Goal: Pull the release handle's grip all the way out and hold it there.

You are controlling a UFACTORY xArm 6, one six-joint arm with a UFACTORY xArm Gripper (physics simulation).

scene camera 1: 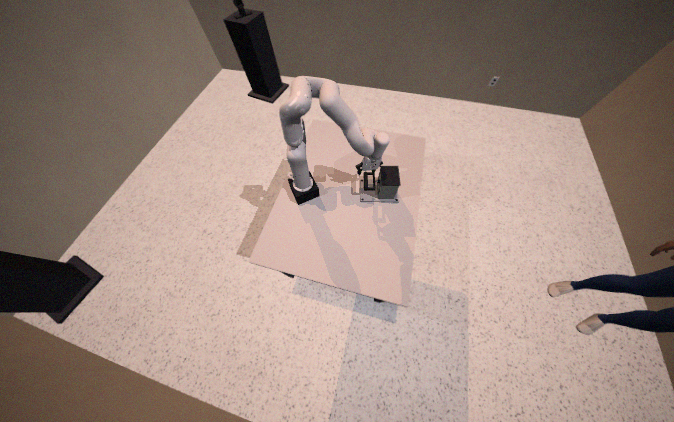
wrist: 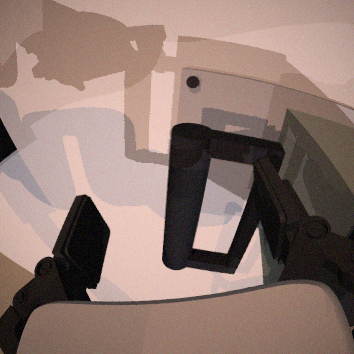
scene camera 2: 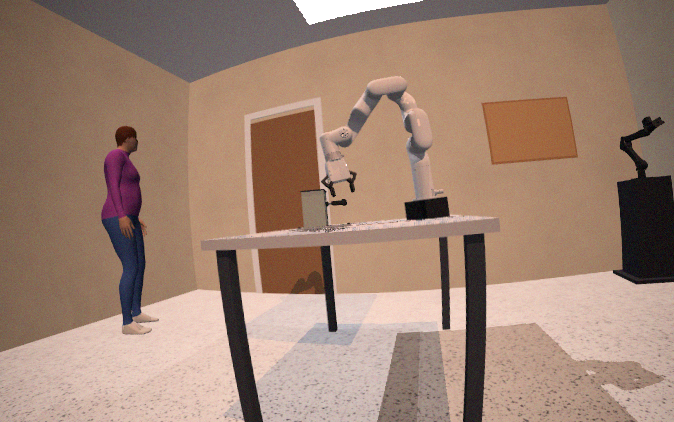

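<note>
The release handle's black grip (scene camera 1: 366, 182) (scene camera 2: 341, 202) (wrist: 185, 210) is a thick round bar on a rectangular frame, standing out from the side of a grey-green box (scene camera 1: 389, 186) (scene camera 2: 314, 210) (wrist: 327, 155). My gripper (scene camera 1: 370, 169) (scene camera 2: 343, 191) (wrist: 172, 198) is open and empty, above the handle. In the wrist view the grip bar lies between the two fingers in outline, nearer the right finger, which overlaps the frame's box-side part. In the scene camera 2 view the fingertips are a little above the grip, apart from it.
The box stands on a pale base plate (scene camera 1: 369, 197) (wrist: 232, 95) on the table (scene camera 1: 325, 240) (scene camera 2: 380, 232). The arm's black base (scene camera 1: 306, 194) (scene camera 2: 427, 208) is on the same table. A person (scene camera 2: 120, 190) stands away from it. Black pedestals (scene camera 1: 257, 52) (scene camera 2: 647, 225) stand on the floor.
</note>
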